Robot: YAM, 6 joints.
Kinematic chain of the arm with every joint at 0, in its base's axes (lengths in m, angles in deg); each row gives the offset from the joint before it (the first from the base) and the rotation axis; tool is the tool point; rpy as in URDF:
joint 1: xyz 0 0 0.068 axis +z
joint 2: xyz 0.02 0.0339 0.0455 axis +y
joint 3: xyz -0.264 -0.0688 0 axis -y
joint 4: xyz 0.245 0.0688 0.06 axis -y
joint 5: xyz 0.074 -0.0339 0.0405 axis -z
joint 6: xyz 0.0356 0 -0.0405 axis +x
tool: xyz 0 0 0 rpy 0 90 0
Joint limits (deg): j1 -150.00..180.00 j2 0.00..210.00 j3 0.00..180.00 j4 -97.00..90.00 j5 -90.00..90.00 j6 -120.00..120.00
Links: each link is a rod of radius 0.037 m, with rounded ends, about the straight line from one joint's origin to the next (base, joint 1, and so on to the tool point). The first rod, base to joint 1, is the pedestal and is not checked.
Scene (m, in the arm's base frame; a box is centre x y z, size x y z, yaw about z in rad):
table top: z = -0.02
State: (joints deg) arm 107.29 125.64 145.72 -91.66 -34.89 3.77
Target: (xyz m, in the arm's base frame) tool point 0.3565 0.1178 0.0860
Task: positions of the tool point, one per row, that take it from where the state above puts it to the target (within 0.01 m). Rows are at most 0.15 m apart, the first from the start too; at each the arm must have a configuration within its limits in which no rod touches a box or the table.
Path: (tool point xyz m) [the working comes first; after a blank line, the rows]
Joints at the target: 16.06 142.84 101.73 -97.00 -24.13 3.77
Straight joint move there: clear.

1: -0.0513 0.4248 0.3258
2: 0.0474 0.4304 0.2809
3: 0.1437 0.4075 0.2369
4: 0.2288 0.3587 0.1945
5: 0.2954 0.2892 0.1549
6: 0.3387 0.2062 0.1185
7: 0.3565 0.1178 0.0860

